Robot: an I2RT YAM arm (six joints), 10 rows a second.
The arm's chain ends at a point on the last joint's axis. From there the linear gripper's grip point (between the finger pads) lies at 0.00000 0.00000 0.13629 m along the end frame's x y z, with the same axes.
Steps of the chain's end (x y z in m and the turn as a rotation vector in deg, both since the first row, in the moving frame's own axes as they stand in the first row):
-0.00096 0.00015 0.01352 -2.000 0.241 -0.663
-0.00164 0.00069 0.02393 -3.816 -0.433 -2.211
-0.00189 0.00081 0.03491 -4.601 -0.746 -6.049
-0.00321 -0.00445 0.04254 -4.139 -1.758 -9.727
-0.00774 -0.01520 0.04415 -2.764 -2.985 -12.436
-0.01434 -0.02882 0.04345 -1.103 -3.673 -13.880
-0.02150 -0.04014 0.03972 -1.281 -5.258 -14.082
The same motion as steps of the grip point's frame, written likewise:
-0.00036 0.00490 0.01344 -2.000 0.241 -0.663
-0.00249 0.00978 0.02362 -3.816 -0.433 -2.211
-0.00308 0.01182 0.03446 -4.601 -0.746 -6.049
-0.00653 0.00569 0.04212 -4.139 -1.758 -9.727
-0.01407 -0.00792 0.04381 -2.764 -2.985 -12.436
-0.02267 -0.02517 0.04315 -1.103 -3.673 -13.880
-0.03349 -0.03560 0.03912 -1.281 -5.258 -14.082

